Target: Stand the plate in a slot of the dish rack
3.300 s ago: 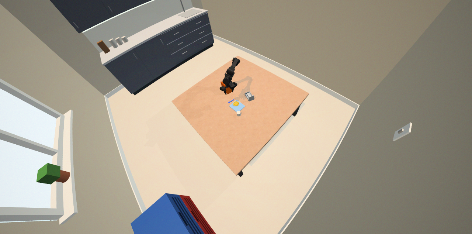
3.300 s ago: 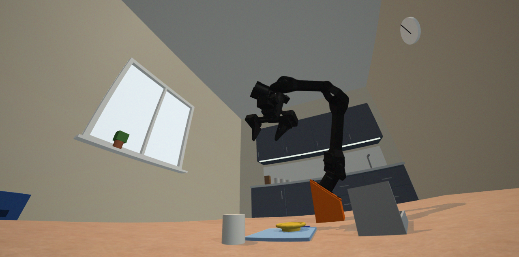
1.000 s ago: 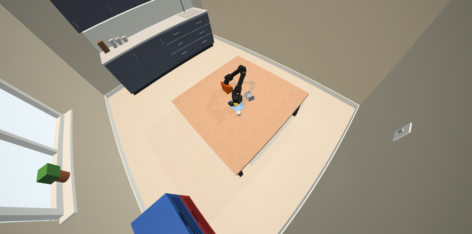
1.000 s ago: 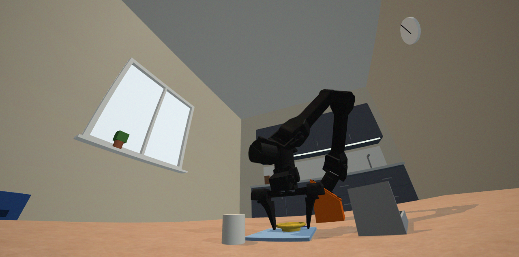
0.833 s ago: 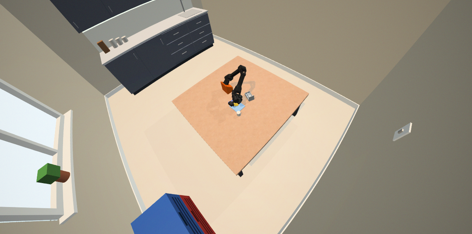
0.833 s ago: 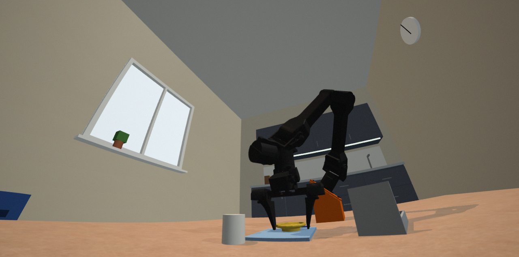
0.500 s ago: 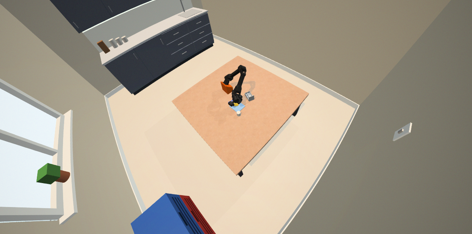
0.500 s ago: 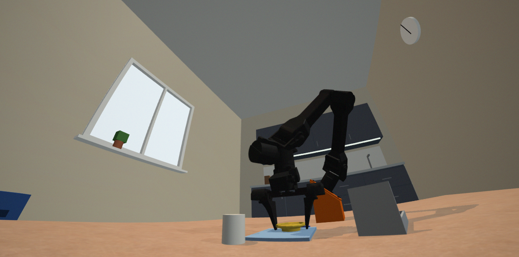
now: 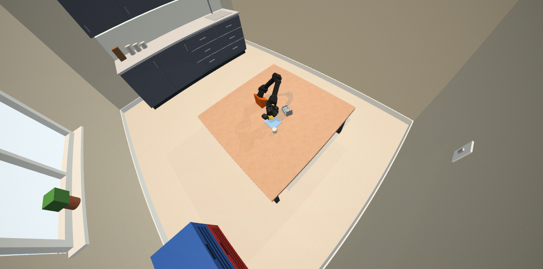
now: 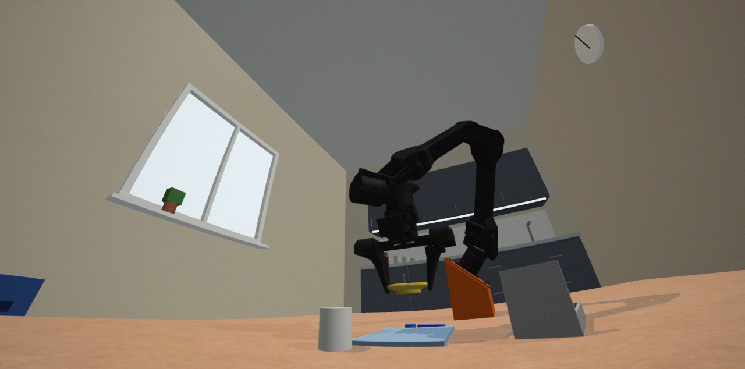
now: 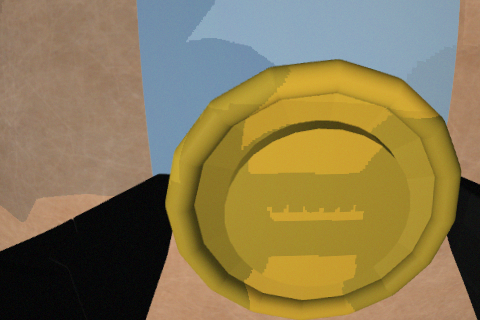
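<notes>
My gripper tip is 210 mm to the right of the grey dish rack and 40 mm above it. The rest, counted from my gripper tip: light blue mat (20 mm ahead, 70 mm below); blue pen (90 mm behind, 20 mm to the right, 60 mm below); yellow plate (10 mm above).
</notes>
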